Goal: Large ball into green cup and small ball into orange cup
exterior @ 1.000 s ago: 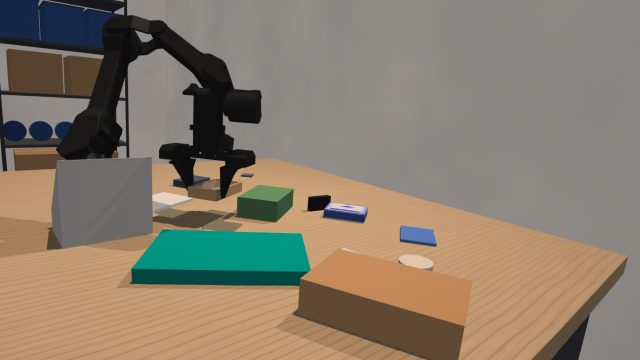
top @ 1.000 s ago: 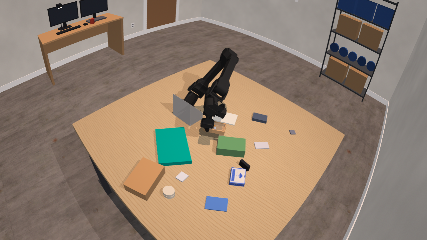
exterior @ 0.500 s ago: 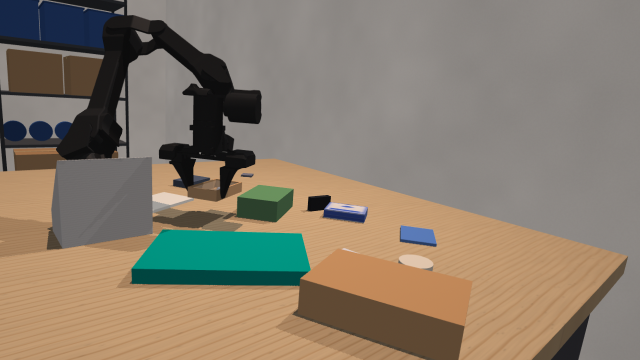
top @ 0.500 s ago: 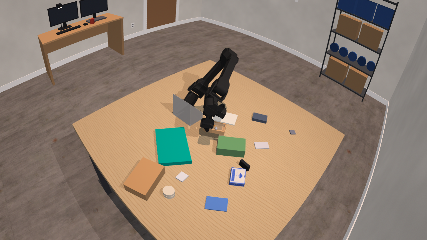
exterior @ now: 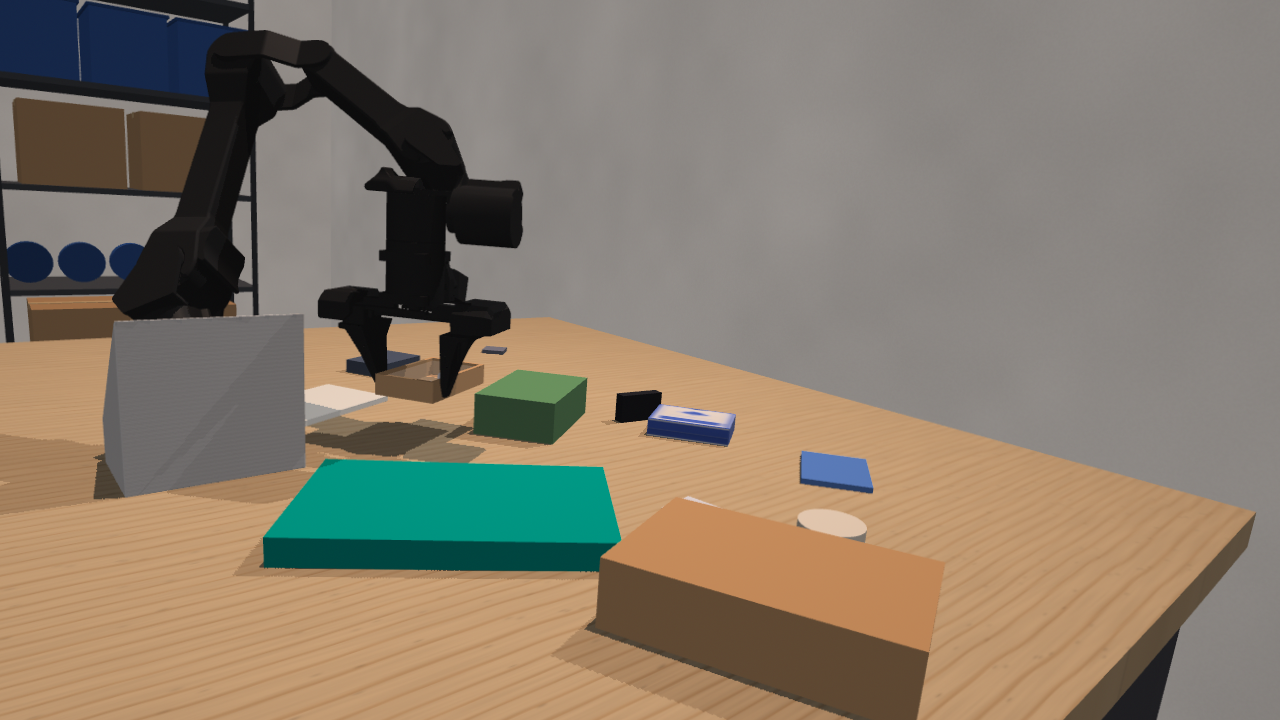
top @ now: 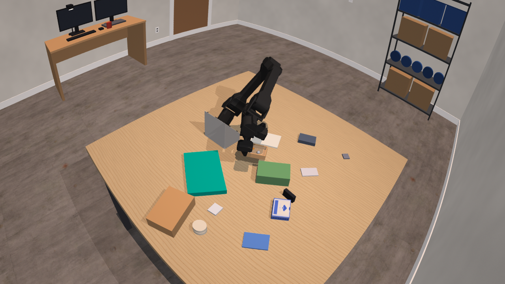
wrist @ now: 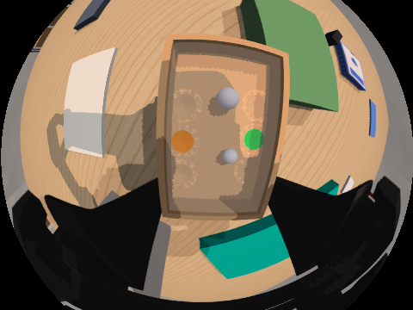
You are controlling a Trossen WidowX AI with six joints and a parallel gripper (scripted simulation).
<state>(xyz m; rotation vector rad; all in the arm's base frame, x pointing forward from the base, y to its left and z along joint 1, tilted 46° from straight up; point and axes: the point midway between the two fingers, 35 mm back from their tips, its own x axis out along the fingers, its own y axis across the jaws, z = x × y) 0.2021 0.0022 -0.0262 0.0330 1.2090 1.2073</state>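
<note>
Now: the wooden puzzle 3 cm below my hand, 3 cm ahead of it and 2 cm to the left of it. The rest, counted from my hand: teal slab: 21 cm to the right, 8 cm below, 3 cm behind; then green box: 15 cm ahead, 7 cm below, 3 cm to the left; then cream slab: 18 cm to the left, 9 cm below, 6 cm behind.
</note>
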